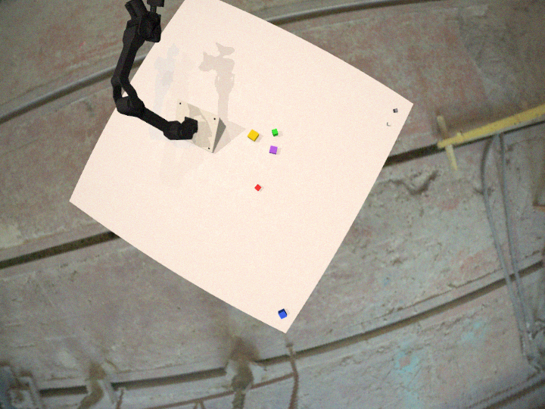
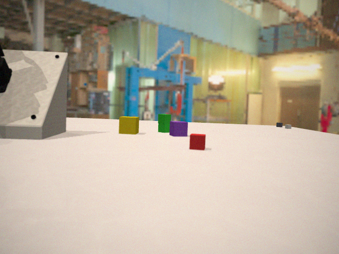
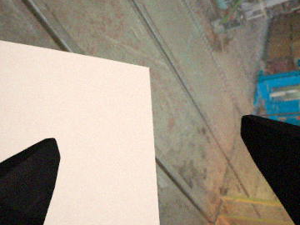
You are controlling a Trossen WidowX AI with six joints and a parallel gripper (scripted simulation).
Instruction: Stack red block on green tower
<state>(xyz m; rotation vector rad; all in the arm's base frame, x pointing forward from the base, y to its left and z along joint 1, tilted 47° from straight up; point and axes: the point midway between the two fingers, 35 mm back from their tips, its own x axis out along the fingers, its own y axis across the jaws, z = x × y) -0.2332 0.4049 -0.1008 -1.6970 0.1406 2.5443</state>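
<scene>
The red block is 63 cm ahead of my gripper tip, 53 cm to the right of it and 27 cm below it. Also, from my gripper tip: blue block 95 cm ahead, 104 cm to the right, 27 cm below; then purple block 64 cm ahead, 34 cm to the right, 27 cm below; then yellow block 53 cm ahead, 31 cm to the right, 26 cm below.
</scene>
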